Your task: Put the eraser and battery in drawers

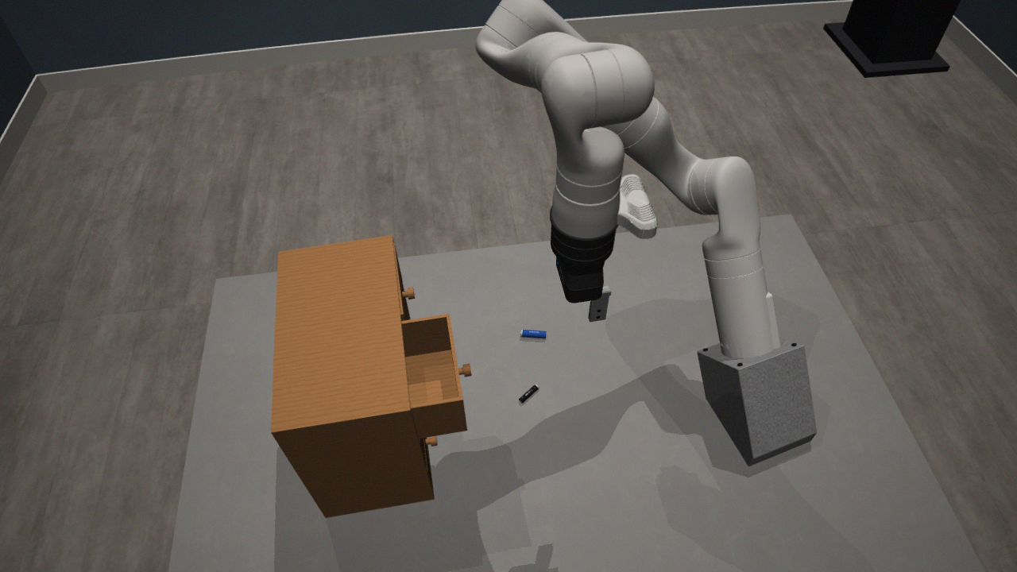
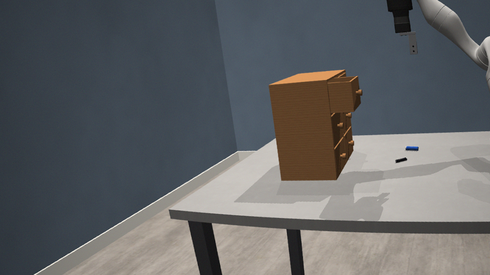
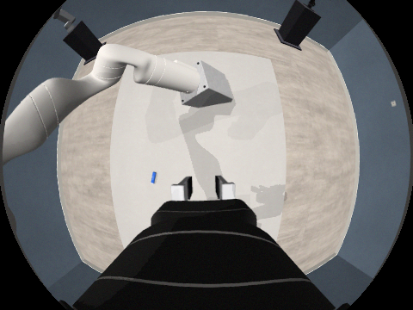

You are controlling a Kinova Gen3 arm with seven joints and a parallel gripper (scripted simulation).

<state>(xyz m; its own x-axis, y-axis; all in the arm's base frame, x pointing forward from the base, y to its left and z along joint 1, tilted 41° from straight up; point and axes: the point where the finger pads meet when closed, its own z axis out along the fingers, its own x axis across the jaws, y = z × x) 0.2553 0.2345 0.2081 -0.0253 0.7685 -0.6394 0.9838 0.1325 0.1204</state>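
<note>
The thin black battery is 7 cm ahead of my hand, 8 cm to the right of it and 37 cm below it. Also, from my hand: thicker blue battery (4 cm ahead, 21 cm to the right, 36 cm below); white eraser (39 cm ahead, 12 cm to the right, 16 cm below).
</note>
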